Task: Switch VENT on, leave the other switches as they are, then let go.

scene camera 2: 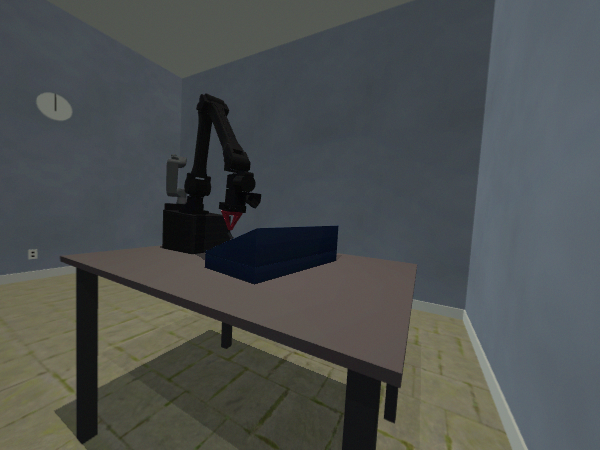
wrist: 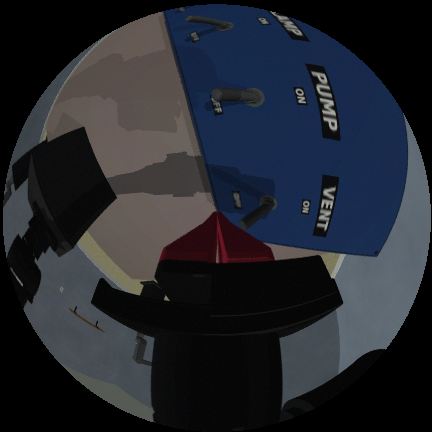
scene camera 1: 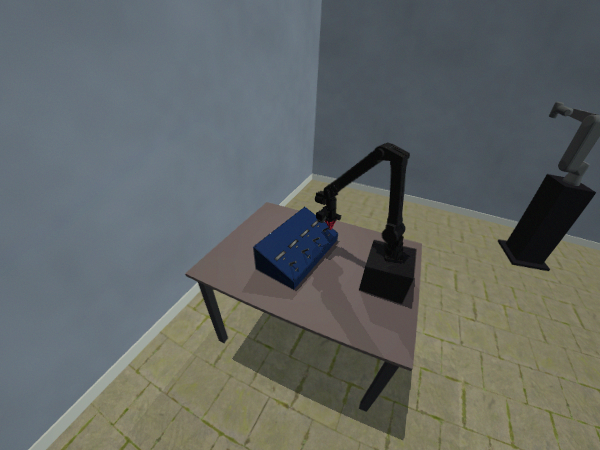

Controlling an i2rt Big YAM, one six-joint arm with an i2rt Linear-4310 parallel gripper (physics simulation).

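Seen in the pictures: gripper, fingertip midpoint: (scene camera 2: pixel 230 230) (wrist: pixel 216 217) (scene camera 1: pixel 330 229); arm's base, origin of the base link: (scene camera 2: pixel 194 213) (wrist: pixel 44 225) (scene camera 1: pixel 393 254).
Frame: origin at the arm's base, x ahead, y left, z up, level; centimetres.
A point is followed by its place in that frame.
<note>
A blue sloped switch panel (scene camera 1: pixel 281 235) @(y -2.7, x 60.3, z -3.7 cm) (scene camera 2: pixel 295 245) @(y -16.9, x 60.7, z -8.3 cm) (wrist: pixel 370 165) @(y -19.7, x 52.0, z -4.7 cm) stands on the table. In the wrist view the VENT lever (wrist: pixel 256 214) @(y -21.1, x 37.6, z -6.7 cm) leans to the OFF side, away from its ON label. The PUMP lever (wrist: pixel 235 95) @(y -10.3, x 41.0, z -6.4 cm) leans over its OFF label. The lever beside the partly cut-off "AMP" label, LAMP by its look (wrist: pixel 210 22), also leans to its OFF side. My gripper (scene camera 1: pixel 331 228) @(y -18.5, x 34.6, z -4.9 cm) (scene camera 2: pixel 230 229) @(y -18.5, x 34.6, z -4.9 cm) (wrist: pixel 216 217) @(y -18.5, x 34.6, z -4.9 cm) is shut with nothing between its red fingertips. It is above the panel's lower edge, at the VENT end, close beside the VENT lever. The switches are hidden in scene camera 2.
The table (scene camera 1: pixel 235 270) @(y 17.5, x 80.7, z -18.2 cm) (scene camera 2: pixel 320 305) @(y -40.6, x 76.1, z -18.2 cm) carries the panel and my arm's black base block (scene camera 1: pixel 387 270) @(y 12.4, x 3.0, z -0.1 cm) (scene camera 2: pixel 180 230) @(y -9.2, x 1.0, z -8.2 cm). A wall runs behind the panel's tall side. A grey arm (scene camera 1: pixel 580 145) stands on a separate black pedestal (scene camera 1: pixel 547 220), away from the table.
</note>
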